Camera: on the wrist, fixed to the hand. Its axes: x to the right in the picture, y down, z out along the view.
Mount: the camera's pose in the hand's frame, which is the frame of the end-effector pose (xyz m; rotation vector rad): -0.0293 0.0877 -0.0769 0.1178 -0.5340 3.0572
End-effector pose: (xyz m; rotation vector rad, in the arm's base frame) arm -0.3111 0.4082 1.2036 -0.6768 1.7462 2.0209
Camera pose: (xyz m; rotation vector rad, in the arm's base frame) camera -0.3296 0.3195 1.2827 -1.7207 -0.5652 -0.5117
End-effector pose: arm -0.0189 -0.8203 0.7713 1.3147 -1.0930 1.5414
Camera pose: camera -0.1205 -0.7738 0.7269 0.6640 1.2707 -0.7582
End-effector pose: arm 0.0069 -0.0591 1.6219 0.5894 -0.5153 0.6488
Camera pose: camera -0.0533 0.0356 1.5786 0.3930 1.0929 -2.1471
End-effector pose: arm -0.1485 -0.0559 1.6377 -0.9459 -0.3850 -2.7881
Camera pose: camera -0.1482 -0.1598 1.5772 -0.5984 0.5353 0.2625
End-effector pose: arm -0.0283 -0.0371 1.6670 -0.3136 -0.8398 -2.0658
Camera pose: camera 0.0654 -0.1052 1.6348 -0.9970 0.0267 0.9611
